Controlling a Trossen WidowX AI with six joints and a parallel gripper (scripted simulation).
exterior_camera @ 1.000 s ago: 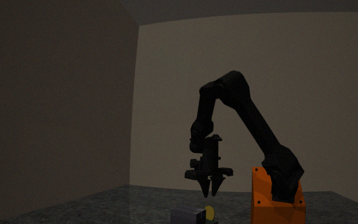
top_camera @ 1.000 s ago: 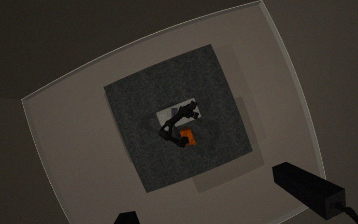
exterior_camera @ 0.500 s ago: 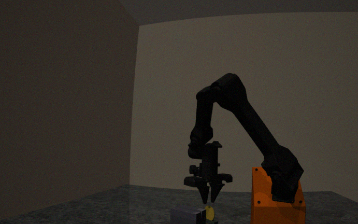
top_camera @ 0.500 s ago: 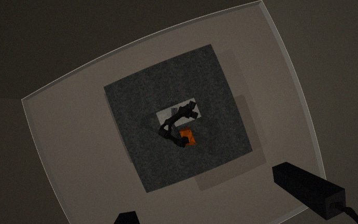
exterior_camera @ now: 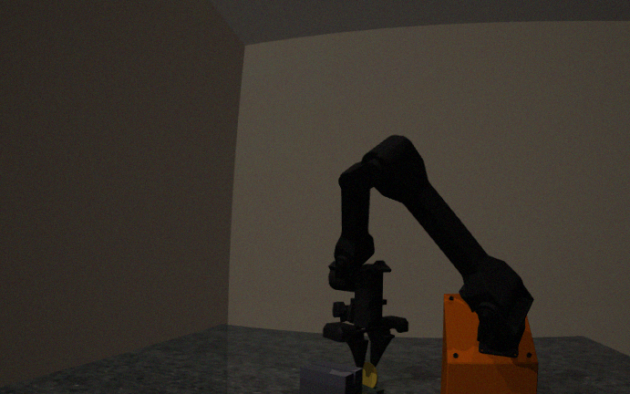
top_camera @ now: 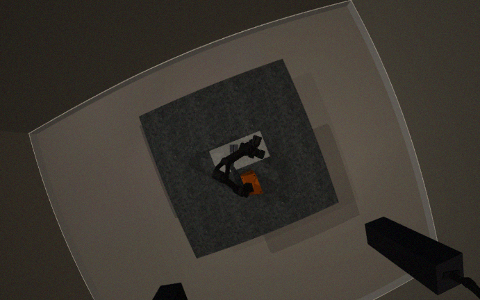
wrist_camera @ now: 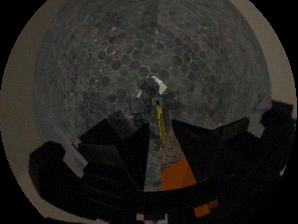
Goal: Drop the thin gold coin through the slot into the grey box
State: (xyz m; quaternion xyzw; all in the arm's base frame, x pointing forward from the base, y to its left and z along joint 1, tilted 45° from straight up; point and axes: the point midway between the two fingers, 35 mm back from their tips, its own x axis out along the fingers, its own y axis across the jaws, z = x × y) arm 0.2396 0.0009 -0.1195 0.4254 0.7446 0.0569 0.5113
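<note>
Now: gripper tip 1 cm above the gold coin.
</note>
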